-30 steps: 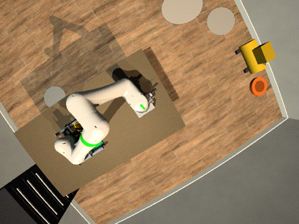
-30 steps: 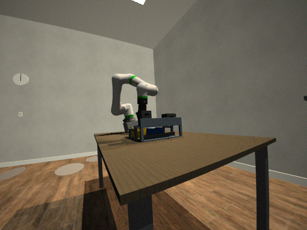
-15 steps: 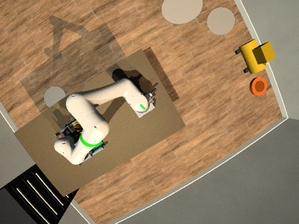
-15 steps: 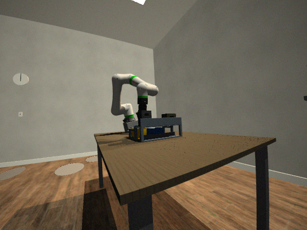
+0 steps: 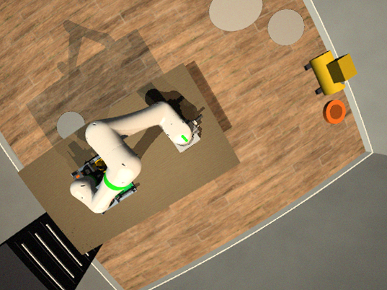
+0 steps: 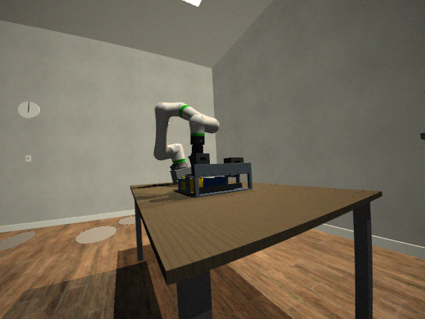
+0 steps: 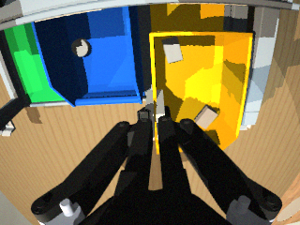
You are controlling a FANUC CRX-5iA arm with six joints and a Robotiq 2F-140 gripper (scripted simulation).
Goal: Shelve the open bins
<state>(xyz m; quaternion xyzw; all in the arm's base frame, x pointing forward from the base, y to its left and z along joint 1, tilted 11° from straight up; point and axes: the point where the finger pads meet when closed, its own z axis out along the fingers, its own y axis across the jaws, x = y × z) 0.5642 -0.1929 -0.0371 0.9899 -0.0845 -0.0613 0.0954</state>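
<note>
My gripper is now 5 cm to the left of the yellow bin, 4 cm above it and 2 cm past it. Round my hand: blue bin: 8 cm ahead, 6 cm to the left, 5 cm below; then blue mark: 8 cm below, 8 cm ahead, 5 cm to the left; then yellow mark: 8 cm below, 6 cm to the right, 6 cm ahead.
</note>
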